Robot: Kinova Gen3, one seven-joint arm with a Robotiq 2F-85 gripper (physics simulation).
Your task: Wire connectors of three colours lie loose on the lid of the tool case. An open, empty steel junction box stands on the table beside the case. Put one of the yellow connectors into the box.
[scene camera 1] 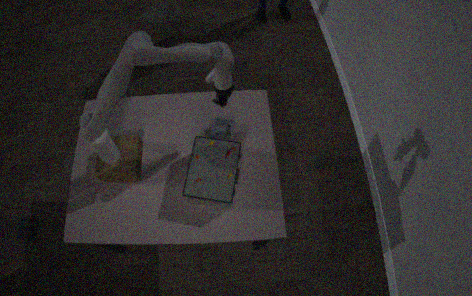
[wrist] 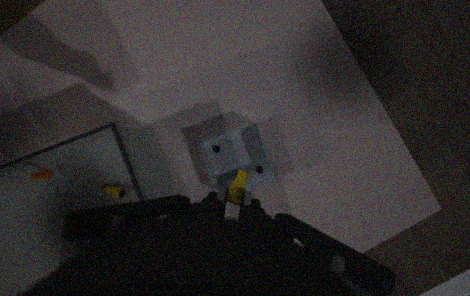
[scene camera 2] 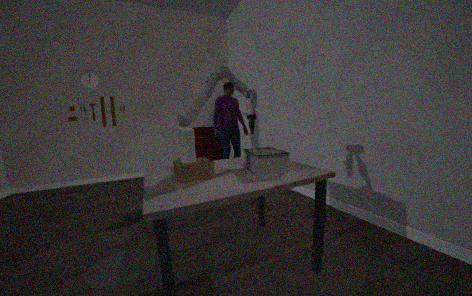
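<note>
My gripper is shut on a yellow connector, which sticks out beyond the fingertips. It is high above the table, behind the tool case in the scene camera 1 view. The open steel junction box stands beside the case; in the wrist view the held connector overlaps its near side. On the lid of the tool case lie loose yellow connectors, orange ones and a red one.
A wooden-coloured block stands by the arm's base on the table. A person stands beyond the table, near a red cabinet. The pictures are dark and grainy.
</note>
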